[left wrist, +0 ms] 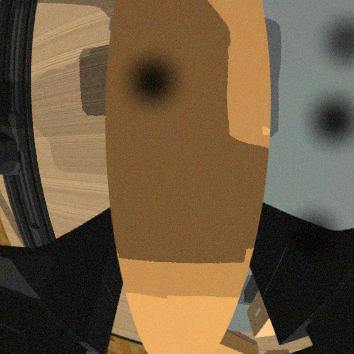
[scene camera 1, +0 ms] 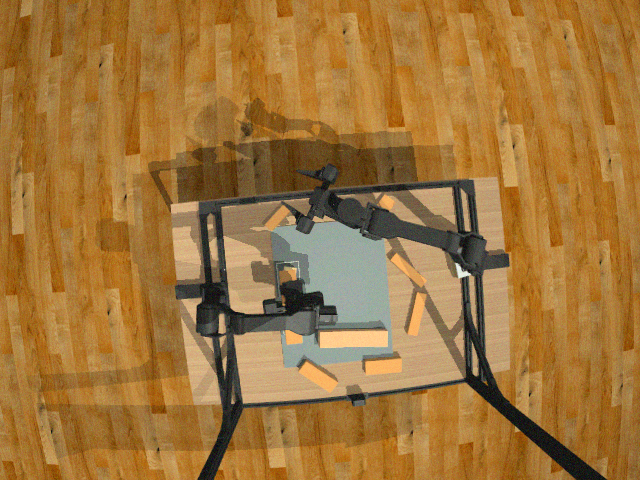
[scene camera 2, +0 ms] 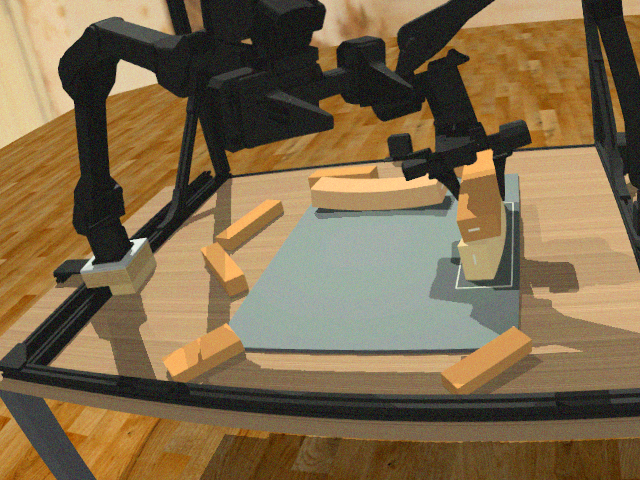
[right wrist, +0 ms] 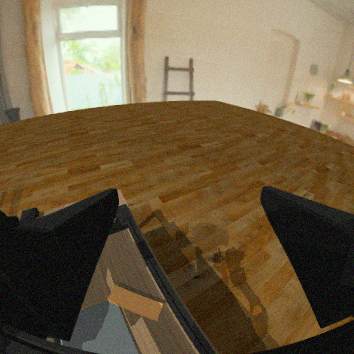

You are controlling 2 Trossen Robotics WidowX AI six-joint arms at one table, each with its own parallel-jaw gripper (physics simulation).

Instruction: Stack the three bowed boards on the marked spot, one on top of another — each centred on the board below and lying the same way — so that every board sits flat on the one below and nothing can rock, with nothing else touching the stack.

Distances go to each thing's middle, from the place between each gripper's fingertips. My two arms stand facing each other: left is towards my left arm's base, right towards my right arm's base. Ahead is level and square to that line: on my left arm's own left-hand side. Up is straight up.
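Pale bowed board [scene camera 2: 480, 259]: 3 cm below and 1 cm behind my left hand. Orange bowed board [scene camera 2: 479, 206]: 2 cm above and 2 cm behind my left hand.
Counted from my right hand, the pale bowed board is 60 mm to the left, 280 mm below and 340 mm behind. As for the orange bowed board, my right gripper is 60 mm to the right of it, 230 mm above it and 350 mm past it.
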